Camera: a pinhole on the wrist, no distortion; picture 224 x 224 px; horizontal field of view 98.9 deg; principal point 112.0 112.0 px. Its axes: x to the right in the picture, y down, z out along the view. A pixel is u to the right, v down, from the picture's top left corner.
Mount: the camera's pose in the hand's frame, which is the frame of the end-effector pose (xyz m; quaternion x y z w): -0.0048 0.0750 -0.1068 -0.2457 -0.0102 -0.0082 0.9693
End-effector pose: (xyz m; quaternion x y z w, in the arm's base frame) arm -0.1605 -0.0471 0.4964 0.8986 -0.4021 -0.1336 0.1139
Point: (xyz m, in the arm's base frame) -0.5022 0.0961 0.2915
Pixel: 36 60
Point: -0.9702 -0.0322 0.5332
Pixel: 18 157
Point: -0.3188 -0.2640 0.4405
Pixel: 139 122
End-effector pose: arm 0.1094 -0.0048 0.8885 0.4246 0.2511 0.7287 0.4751
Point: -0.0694 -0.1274 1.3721
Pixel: 140 183
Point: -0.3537 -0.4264 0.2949
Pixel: behind the camera
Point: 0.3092 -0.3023 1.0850
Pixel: 59 89
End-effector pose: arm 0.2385 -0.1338 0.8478 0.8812 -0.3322 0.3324 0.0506
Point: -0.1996 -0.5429 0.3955
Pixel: 64 167
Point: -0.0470 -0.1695 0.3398
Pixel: 9 111
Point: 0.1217 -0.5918 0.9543
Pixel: 212 211
